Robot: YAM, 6 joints.
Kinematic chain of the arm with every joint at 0, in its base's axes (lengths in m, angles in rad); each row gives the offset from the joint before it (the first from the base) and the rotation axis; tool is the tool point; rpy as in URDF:
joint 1: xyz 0 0 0.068 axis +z
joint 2: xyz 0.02 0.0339 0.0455 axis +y
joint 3: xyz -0.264 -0.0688 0 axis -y
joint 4: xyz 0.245 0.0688 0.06 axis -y
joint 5: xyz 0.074 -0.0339 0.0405 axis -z
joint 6: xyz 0.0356 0 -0.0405 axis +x
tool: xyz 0 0 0 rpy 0 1.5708 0
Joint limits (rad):
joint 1: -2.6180..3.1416
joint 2: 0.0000..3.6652
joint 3: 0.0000..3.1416
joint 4: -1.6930..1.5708
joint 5: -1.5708..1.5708
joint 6: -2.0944..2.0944
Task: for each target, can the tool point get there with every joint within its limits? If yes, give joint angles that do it. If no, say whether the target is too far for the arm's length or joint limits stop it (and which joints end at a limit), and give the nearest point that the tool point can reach.
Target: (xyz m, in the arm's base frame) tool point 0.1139 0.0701 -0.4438
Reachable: no: joint limits stop it (at a limit: joint 2) | nearest point 0.1314 0.0809 -0.3678 | short by 0.079 m
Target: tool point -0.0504 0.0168 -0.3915
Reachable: no: joint limits stop it (at a limit: joint 2) | nearest point -0.0765 0.0255 -0.3390 | short by 0.059 m
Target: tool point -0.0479 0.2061 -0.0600
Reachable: yes | joints 1.9339 2.5514 0.8779 -0.6354 0.9251 0.4910
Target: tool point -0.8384 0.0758 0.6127
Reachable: no: too far | nearest point -0.5526 0.0500 0.4384 | short by 0.336 m
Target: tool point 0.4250 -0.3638 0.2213
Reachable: yes | joints -0.6532 2.5406 2.3763 -0.5541 1.0369 -0.2054
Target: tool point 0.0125 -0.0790 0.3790
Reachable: yes | joints -1.0001 0.3995 0.5784 0.5600 1.1269 0.5531
